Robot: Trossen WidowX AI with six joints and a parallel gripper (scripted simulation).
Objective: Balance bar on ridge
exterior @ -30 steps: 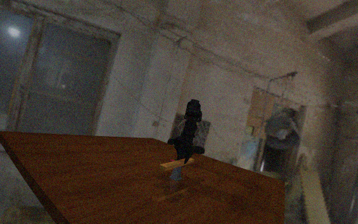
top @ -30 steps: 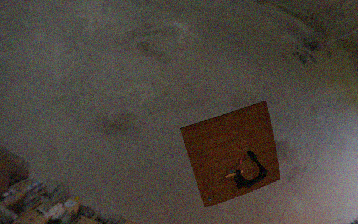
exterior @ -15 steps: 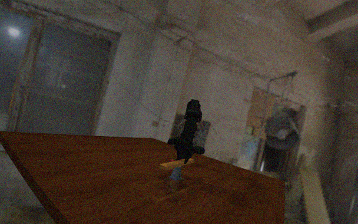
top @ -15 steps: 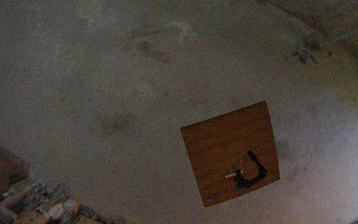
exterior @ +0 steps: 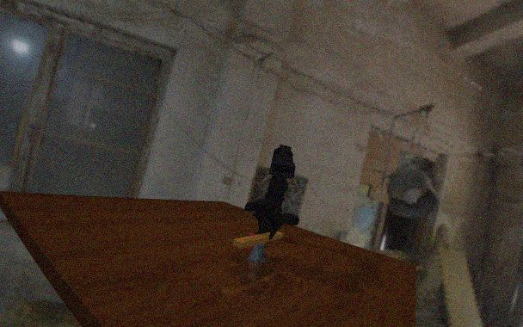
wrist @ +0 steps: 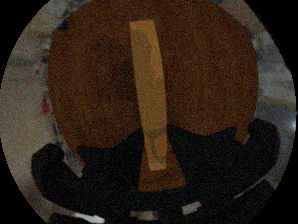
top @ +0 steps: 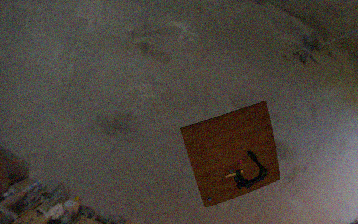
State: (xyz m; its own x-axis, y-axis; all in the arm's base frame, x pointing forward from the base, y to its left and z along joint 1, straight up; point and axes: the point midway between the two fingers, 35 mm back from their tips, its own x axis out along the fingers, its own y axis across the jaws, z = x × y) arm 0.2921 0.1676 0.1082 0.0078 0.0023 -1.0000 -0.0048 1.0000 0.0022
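My gripper tip is now 30 mm short of the flat yellow bar. Round my gripper tip: small red block (120 mm behind, 110 mm to the right, 60 mm below); tiny purple thing (450 mm ahead, 330 mm to the left, 60 mm below).
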